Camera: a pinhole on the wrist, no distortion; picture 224 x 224 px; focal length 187.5 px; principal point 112.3 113.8 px. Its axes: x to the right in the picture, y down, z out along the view. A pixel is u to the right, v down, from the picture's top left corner.
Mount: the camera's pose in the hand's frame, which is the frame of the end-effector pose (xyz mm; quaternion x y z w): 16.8 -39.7 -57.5 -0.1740 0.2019 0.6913 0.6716
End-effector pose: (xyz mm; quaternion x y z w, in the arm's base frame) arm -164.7 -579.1 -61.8 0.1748 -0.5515 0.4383 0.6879
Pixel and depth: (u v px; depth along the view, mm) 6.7 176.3 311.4
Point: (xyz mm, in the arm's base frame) -323.7 -846.2 -18.0
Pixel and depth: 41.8 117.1 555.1
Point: -535.2 -910.4 125.2
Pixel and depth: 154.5 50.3 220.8
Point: -319.8 -549.1 31.7
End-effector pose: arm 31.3 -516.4 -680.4 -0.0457 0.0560 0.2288 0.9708
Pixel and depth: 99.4 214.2 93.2
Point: 6.3 -524.8 -648.9
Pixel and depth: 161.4 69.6 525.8
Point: 36.6 -101.5 -408.0
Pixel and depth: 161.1 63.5 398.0
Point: 53.7 -205.4 -489.9
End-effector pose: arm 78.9 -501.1 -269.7 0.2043 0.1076 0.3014 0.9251
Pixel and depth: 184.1 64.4 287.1
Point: 93.3 -333.9 -71.8
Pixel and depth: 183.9 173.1 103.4
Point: 47.7 -479.2 -236.8
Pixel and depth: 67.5 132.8 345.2
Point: 132.5 -543.8 12.2
